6 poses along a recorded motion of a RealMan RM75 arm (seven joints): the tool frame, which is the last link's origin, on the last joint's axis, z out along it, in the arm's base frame.
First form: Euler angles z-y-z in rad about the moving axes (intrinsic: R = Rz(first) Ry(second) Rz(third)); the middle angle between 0 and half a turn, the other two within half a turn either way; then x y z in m.
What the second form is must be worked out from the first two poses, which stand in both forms.
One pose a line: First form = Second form
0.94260, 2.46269, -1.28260, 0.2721, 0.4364, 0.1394 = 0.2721, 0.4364, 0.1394, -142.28, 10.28, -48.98
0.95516, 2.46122, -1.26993, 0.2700, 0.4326, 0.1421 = 0.2700, 0.4326, 0.1421, -142.30, 10.74, -48.83
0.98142, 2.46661, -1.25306, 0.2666, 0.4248, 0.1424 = 0.2666, 0.4248, 0.1424, -142.75, 11.26, -48.17
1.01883, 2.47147, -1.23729, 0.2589, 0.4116, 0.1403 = 0.2589, 0.4116, 0.1403, -143.17, 11.73, -46.82
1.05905, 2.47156, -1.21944, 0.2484, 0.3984, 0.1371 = 0.2484, 0.3984, 0.1371, -143.35, 12.34, -45.35
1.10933, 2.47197, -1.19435, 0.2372, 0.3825, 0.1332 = 0.2372, 0.3825, 0.1332, -143.64, 13.19, -43.66
